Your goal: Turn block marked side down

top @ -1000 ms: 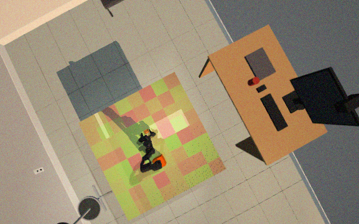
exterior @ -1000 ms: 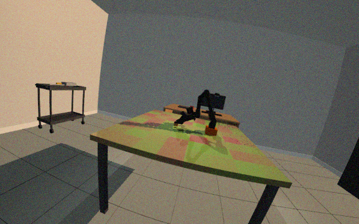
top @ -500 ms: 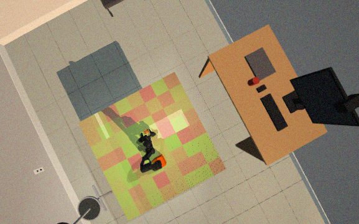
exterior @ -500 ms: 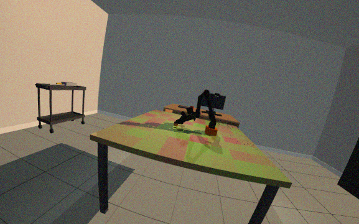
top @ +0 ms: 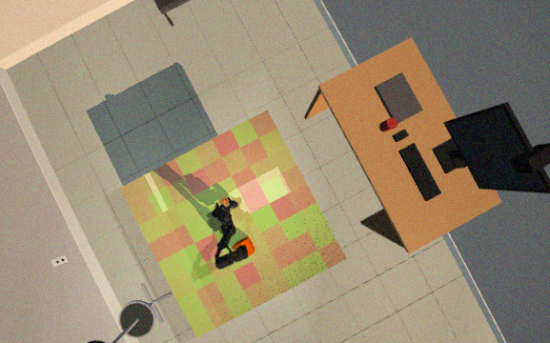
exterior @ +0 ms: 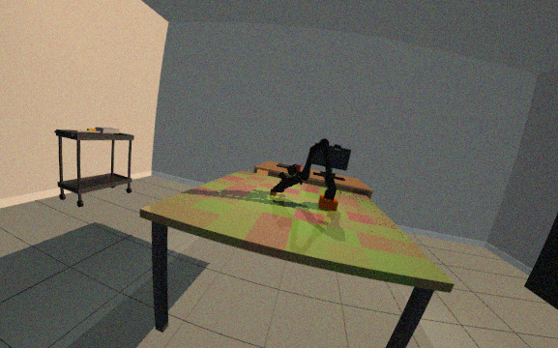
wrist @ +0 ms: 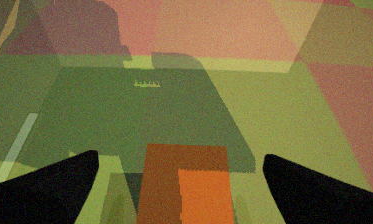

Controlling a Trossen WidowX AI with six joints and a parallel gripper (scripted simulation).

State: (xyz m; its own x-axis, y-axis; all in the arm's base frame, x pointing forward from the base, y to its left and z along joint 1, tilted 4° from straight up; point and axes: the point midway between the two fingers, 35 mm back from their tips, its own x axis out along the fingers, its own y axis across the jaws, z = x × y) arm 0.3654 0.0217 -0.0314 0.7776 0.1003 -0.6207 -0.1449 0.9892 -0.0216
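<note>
My gripper tip is now 30 mm past the orange block and 10 mm above it.
</note>
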